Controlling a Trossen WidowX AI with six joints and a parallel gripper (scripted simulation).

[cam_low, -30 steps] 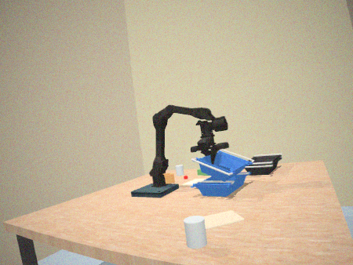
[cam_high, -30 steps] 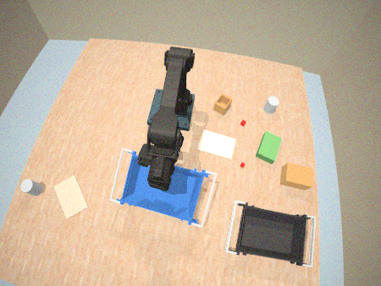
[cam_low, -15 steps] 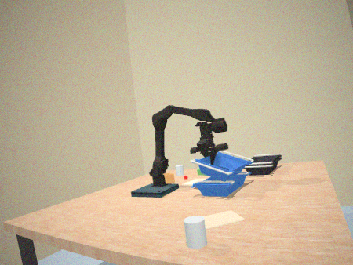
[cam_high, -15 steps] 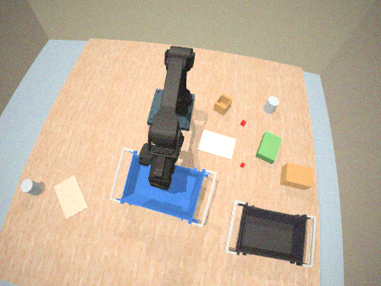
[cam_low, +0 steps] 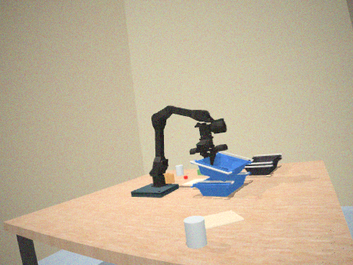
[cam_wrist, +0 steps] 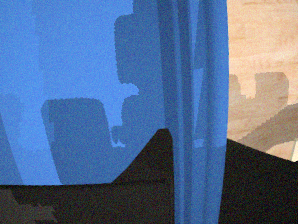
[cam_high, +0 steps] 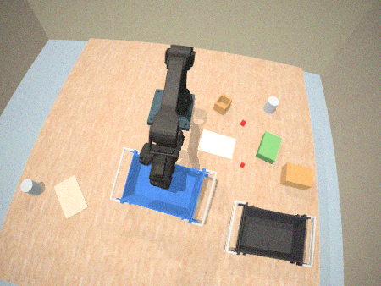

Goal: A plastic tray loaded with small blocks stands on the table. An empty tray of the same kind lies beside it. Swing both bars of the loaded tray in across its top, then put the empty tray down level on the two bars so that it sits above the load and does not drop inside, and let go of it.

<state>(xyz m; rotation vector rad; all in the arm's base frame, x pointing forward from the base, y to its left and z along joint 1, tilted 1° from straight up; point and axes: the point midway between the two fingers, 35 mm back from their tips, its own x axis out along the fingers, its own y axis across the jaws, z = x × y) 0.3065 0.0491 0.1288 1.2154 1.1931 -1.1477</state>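
The blue tray lies 7 cm ahead of my gripper tip and 1 cm above it. From my gripper tip the other things lie so: green block (37 cm to the left, 25 cm behind, 10 cm below); small brown box (39 cm behind, 12 cm to the left, 10 cm below); orange box (51 cm to the left, 14 cm behind, 9 cm below).
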